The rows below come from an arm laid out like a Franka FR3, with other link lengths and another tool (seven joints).
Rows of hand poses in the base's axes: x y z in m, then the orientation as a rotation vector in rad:
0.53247, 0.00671, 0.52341, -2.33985, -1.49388, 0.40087
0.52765, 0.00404, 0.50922, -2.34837, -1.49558, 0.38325
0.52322, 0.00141, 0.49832, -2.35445, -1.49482, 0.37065
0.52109, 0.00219, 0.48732, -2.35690, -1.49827, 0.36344
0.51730, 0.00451, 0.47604, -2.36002, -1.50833, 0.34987
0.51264, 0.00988, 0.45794, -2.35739, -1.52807, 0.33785
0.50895, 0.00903, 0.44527, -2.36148, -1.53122, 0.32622
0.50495, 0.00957, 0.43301, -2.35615, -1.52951, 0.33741
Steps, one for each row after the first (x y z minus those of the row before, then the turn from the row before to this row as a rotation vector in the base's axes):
-0.00482, -0.00267, -0.01419, 0.00157, -0.01383, -0.00353
-0.00443, -0.00263, -0.01090, 0.00165, -0.00918, -0.00377
-0.00213, 0.00078, -0.01100, 0.00050, -0.00617, 0.00061
-0.00379, 0.00232, -0.01128, 0.00088, -0.01221, 0.00385
-0.00466, 0.00537, -0.01810, 0.00124, -0.01219, 0.01178
-0.00369, -0.00085, -0.01267, 0.00136, -0.00916, -0.00058
-0.00400, 0.00054, -0.01226, -0.00072, 0.00900, 0.00179

